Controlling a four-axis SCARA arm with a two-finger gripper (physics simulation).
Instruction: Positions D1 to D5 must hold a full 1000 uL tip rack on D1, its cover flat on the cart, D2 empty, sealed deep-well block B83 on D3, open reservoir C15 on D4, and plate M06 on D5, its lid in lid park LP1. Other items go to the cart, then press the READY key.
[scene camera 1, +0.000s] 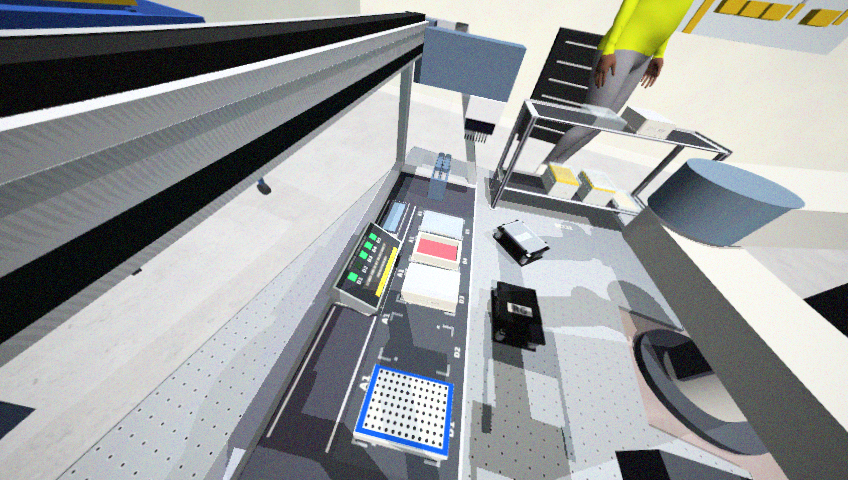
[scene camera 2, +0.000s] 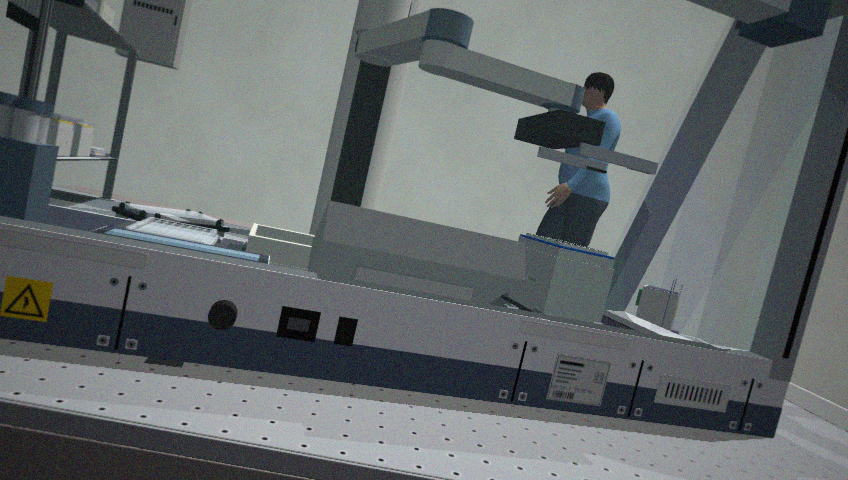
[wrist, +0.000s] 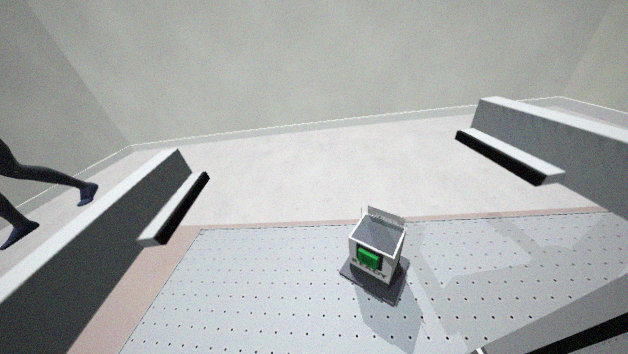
The gripper (wrist: 329, 140) holds nothing. Further things: a red-topped plate (scene camera 1: 430, 249), a clear plate (scene camera 1: 433, 222) and a white box with green button (wrist: 372, 261).
The wrist view does not show the red-topped plate: it is out of frame. The wrist view does not show the clear plate: it is out of frame.
